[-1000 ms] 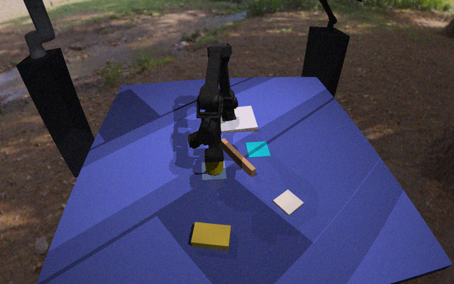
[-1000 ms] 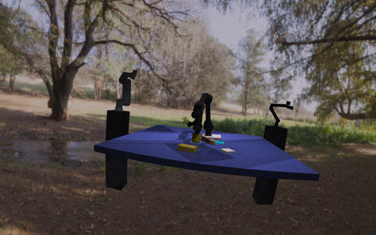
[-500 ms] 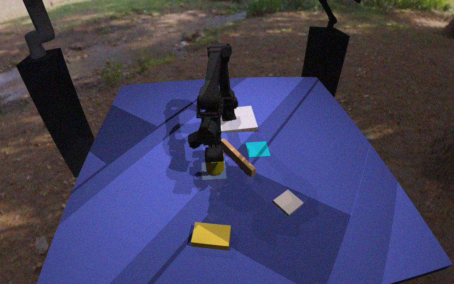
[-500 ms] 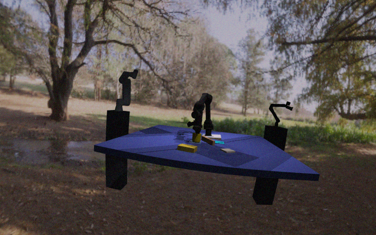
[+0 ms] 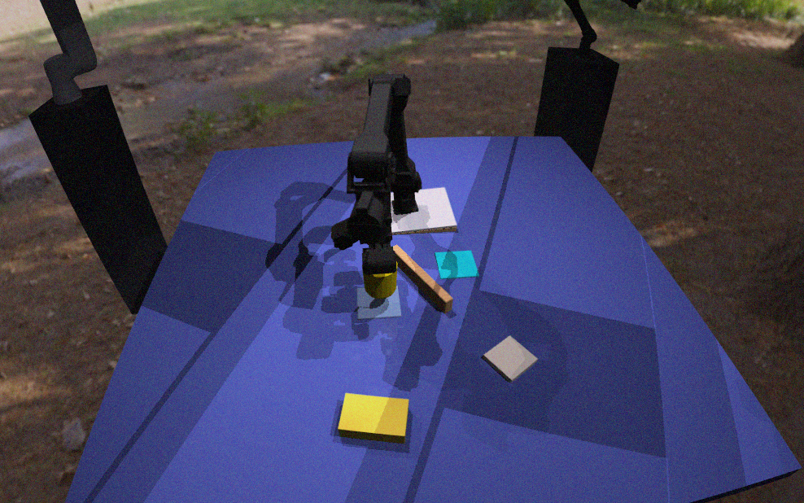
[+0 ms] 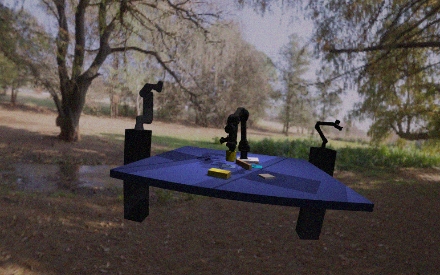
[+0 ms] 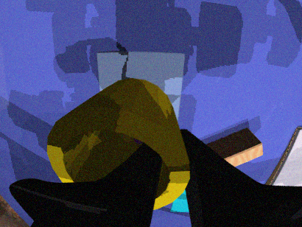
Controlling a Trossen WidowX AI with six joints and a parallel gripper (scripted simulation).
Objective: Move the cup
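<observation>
Now: the cyan pad 60 mm behind my gripper tip, 190 mm to the left of it and 80 mm below it. The rest, counted from my gripper tip: pale grey-blue pad 30 mm ahead, 10 mm to the right, 80 mm below; then wooden bar 10 mm behind, 90 mm to the left, 60 mm below; then yellow cup 20 mm ahead.
</observation>
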